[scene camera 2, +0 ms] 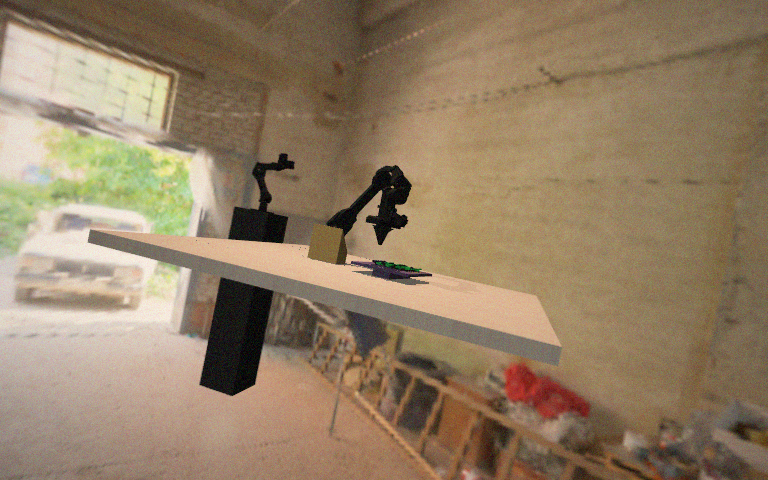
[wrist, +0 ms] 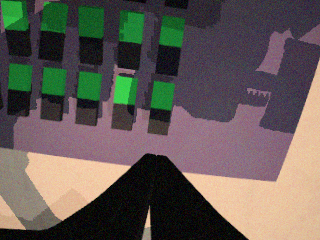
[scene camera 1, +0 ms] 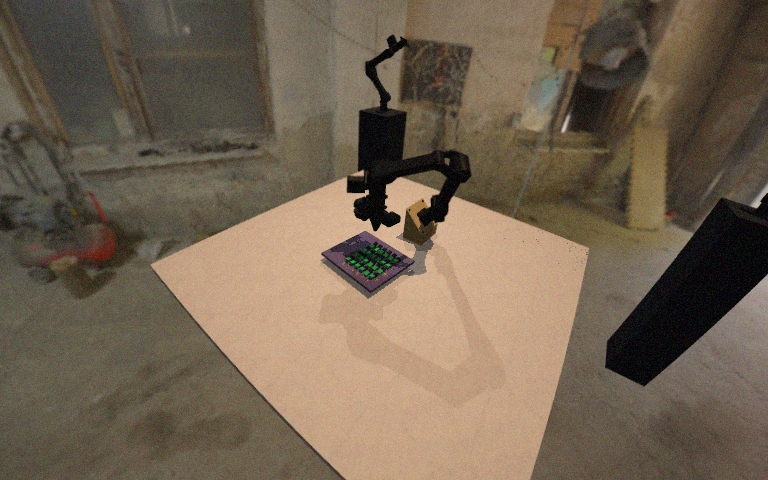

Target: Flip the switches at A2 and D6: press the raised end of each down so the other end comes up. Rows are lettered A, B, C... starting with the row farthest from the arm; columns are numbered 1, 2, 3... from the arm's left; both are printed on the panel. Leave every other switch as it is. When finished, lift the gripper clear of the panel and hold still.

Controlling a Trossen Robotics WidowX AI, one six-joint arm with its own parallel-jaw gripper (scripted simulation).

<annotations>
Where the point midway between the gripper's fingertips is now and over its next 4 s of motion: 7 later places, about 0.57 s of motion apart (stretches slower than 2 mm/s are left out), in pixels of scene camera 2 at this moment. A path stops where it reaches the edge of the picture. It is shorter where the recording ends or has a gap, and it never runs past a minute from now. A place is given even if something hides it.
The gripper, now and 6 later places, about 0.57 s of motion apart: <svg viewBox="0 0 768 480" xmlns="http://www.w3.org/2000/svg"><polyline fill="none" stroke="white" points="379,245 376,255 374,259 374,260 374,261 374,257 399,247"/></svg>
</annotations>
